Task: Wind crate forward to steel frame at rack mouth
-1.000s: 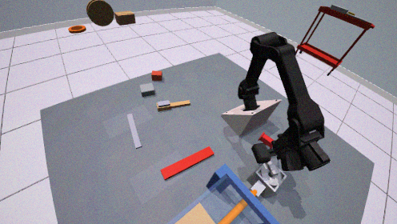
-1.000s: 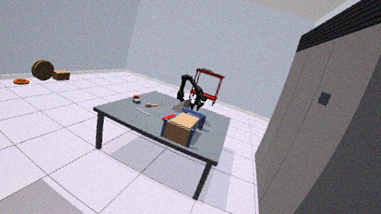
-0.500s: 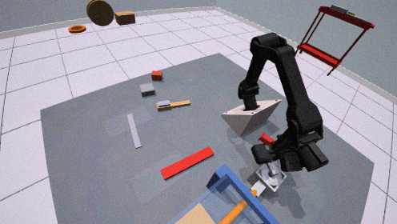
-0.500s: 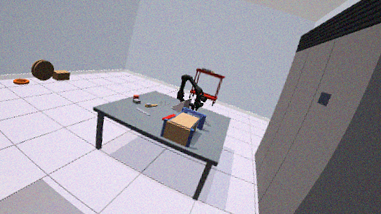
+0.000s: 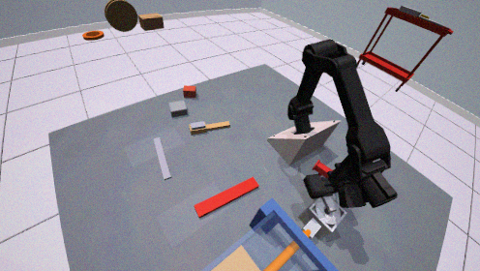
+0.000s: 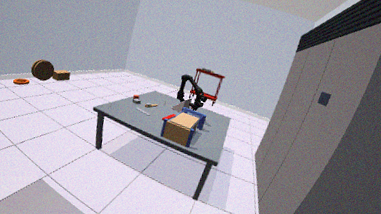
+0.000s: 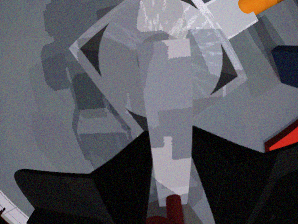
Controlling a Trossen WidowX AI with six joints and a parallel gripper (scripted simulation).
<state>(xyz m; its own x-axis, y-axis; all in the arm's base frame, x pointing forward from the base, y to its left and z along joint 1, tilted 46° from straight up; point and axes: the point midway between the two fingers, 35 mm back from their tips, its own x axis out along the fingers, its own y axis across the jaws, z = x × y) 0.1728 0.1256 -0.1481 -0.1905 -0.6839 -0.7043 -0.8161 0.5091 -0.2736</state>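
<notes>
Now: gripper tip 1 cm short of the hand winch, 3 cm to the right of it and 6 cm above it. Also, from my gripper tip: red knob 3 cm behind, 5 cm to the right, 4 cm above; winch handle 1 cm behind, 1 cm to the right, 2 cm above; blue frame 19 cm ahead, 3 cm to the left, 1 cm above.
</notes>
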